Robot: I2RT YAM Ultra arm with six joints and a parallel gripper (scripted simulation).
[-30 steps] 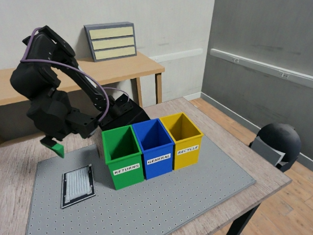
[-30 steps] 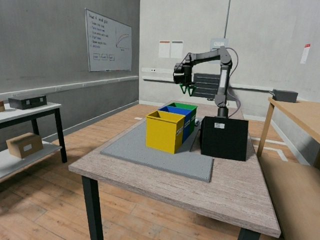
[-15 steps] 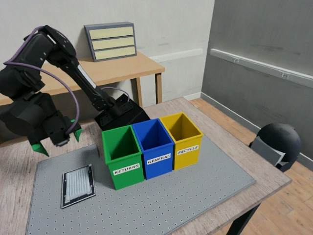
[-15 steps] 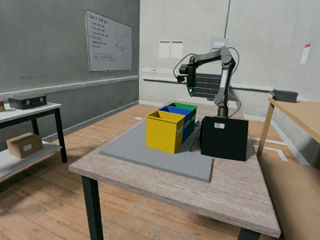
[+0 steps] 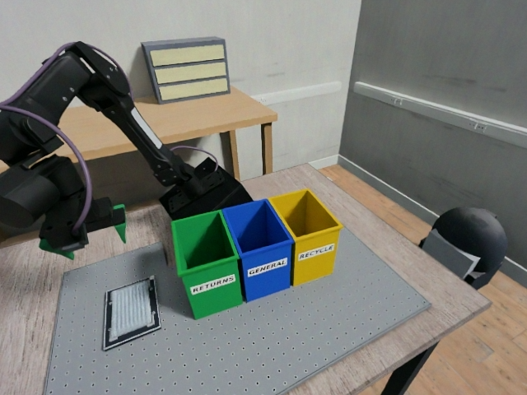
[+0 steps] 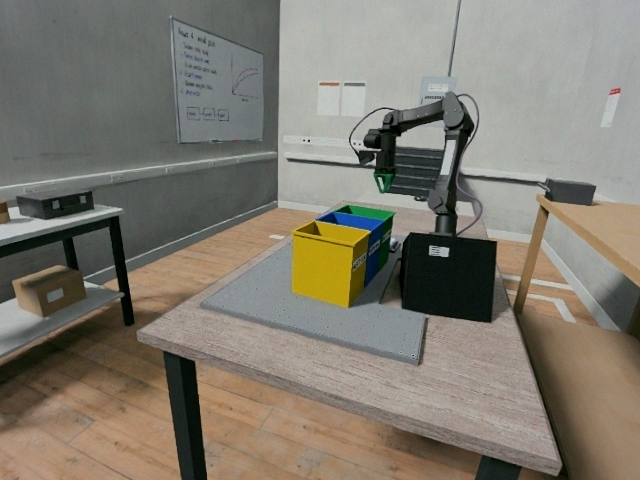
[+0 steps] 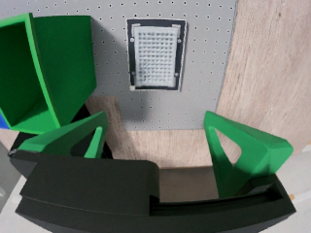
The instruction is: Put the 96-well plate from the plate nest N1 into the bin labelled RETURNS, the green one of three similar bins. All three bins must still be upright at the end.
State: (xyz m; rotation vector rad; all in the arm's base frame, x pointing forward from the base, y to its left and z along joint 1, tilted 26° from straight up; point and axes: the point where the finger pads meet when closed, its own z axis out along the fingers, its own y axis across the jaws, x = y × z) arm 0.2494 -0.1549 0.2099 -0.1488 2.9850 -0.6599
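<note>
The 96-well plate lies 210 mm below my hand. Also, from my hand: green returns bin (10 mm ahead, 210 mm to the left, 140 mm below); then blue general bin (10 mm ahead, 340 mm to the left, 140 mm below); then black plate nest N1 (220 mm below).
</note>
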